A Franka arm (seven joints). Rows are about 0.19 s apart.
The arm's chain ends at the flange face. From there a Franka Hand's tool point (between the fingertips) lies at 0.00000 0.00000 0.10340 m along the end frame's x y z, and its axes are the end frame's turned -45 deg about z.
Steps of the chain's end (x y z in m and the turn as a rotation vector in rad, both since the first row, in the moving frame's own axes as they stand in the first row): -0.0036 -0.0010 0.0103 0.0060 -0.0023 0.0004; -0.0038 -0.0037 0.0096 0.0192 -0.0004 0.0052; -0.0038 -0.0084 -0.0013 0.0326 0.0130 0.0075; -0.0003 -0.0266 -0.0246 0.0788 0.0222 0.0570; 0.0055 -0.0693 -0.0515 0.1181 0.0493 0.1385
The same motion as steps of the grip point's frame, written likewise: -0.0016 -0.0039 0.0103 0.0059 0.0026 0.0004; 0.0013 -0.0067 0.0096 0.0139 0.0133 0.0052; 0.0066 -0.0100 -0.0014 0.0139 0.0322 0.0075; 0.0261 -0.0229 -0.0249 0.0400 0.0714 0.0570; 0.0654 -0.0493 -0.0523 0.0486 0.1184 0.1385
